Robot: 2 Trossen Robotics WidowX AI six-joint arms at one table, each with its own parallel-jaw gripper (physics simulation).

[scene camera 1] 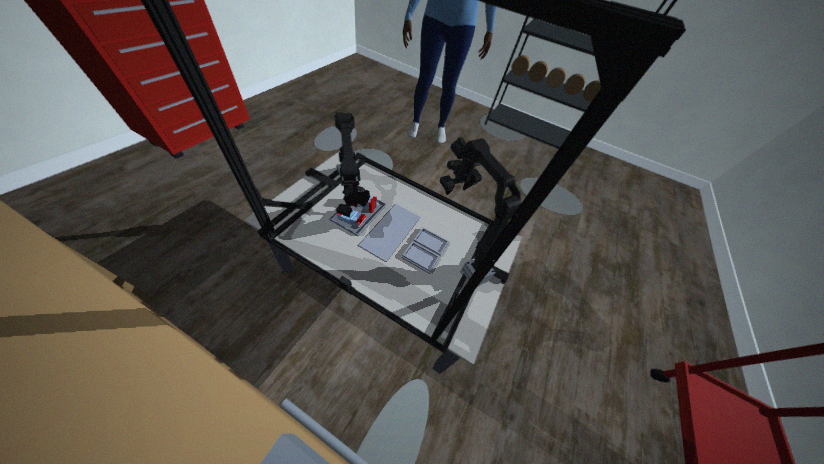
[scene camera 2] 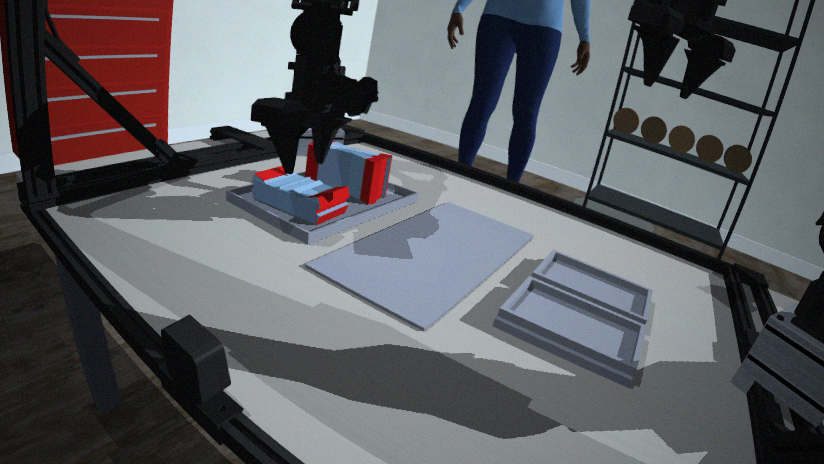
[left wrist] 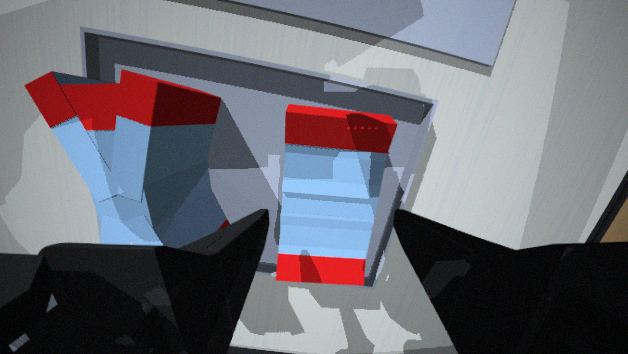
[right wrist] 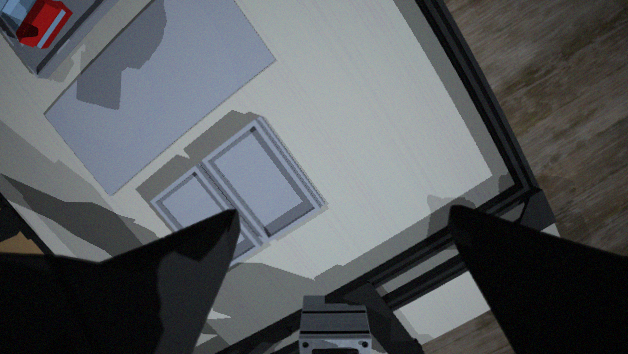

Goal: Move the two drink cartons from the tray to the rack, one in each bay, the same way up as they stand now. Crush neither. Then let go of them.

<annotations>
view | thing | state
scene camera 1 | my right gripper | -
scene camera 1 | grey mat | -
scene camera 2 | my left gripper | -
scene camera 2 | my right gripper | -
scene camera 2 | grey tray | -
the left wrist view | my left gripper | -
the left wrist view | grey mat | -
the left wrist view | grey tray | -
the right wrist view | my right gripper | -
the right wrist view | grey mat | -
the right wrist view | grey tray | -
</annotations>
